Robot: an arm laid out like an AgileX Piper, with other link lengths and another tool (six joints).
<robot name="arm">
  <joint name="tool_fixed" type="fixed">
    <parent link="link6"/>
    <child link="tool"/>
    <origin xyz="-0.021 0.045 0.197" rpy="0 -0.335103 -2.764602"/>
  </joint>
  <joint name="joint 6" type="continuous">
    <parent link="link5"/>
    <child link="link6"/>
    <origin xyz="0 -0.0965 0" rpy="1.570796 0 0"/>
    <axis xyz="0 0 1"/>
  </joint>
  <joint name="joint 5" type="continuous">
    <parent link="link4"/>
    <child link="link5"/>
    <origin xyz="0 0 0" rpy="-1.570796 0 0"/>
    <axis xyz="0 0 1"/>
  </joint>
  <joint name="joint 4" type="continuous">
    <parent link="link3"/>
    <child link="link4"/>
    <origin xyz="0.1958 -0.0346 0" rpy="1.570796 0 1.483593"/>
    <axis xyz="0 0 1"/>
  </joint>
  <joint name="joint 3" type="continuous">
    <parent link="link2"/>
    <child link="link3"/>
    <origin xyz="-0.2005 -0.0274 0"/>
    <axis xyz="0 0 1"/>
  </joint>
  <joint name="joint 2" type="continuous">
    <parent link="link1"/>
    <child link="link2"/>
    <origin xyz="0 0 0" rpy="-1.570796 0 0"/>
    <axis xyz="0 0 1"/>
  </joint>
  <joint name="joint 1" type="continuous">
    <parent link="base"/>
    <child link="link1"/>
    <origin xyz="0 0 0.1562"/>
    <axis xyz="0 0 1"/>
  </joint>
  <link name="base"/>
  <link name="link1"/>
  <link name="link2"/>
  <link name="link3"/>
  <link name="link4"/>
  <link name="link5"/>
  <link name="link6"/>
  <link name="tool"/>
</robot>
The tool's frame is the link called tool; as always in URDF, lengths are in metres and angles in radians. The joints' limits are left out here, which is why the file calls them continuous.
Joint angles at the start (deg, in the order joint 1, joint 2, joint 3, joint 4, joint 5, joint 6):
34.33, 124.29, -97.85, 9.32, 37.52, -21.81
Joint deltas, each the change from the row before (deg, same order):
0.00, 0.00, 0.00, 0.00, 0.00, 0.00
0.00, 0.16, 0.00, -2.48, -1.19, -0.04
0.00, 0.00, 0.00, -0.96, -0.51, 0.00
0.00, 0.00, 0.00, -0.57, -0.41, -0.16
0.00, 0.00, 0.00, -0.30, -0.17, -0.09
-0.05, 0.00, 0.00, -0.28, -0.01, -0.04
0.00, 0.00, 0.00, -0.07, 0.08, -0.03
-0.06, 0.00, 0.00, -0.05, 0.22, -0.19
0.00, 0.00, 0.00, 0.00, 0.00, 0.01
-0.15, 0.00, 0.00, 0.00, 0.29, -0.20
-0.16, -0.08, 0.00, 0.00, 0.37, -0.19
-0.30, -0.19, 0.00, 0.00, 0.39, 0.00
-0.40, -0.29, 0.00, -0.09, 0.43, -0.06
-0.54, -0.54, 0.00, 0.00, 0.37, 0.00
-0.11, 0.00, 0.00, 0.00, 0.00, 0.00
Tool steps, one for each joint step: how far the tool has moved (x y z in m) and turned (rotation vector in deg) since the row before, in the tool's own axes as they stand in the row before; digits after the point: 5 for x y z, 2 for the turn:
0.00000, 0.00000, 0.00000, 0.00, 0.00, 0.00
0.00390, 0.00771, 0.00079, -2.09, 1.03, -1.40
0.00199, 0.00286, -0.00022, -0.79, 0.51, -0.55
0.00156, 0.00167, -0.00027, -0.52, 0.41, -0.48
0.00059, 0.00088, -0.00006, -0.28, 0.17, -0.26
-0.00006, 0.00124, 0.00018, -0.25, 0.01, -0.15
-0.00045, 0.00020, 0.00020, -0.07, -0.08, -0.07
-0.00116, 0.00064, 0.00045, -0.12, -0.22, -0.15
0.00001, 0.00000, 0.00000, 0.00, 0.00, 0.01
-0.00136, 0.00124, 0.00051, -0.10, -0.28, -0.04
-0.00137, 0.00126, 0.00003, -0.09, -0.28, -0.03
-0.00065, 0.00238, -0.00087, -0.05, -0.18, 0.28
-0.00039, 0.00343, -0.00151, -0.17, -0.12, 0.26
0.00123, 0.00421, -0.00364, -0.10, 0.20, 0.49
0.00014, 0.00093, -0.00003, -0.02, 0.01, 0.11

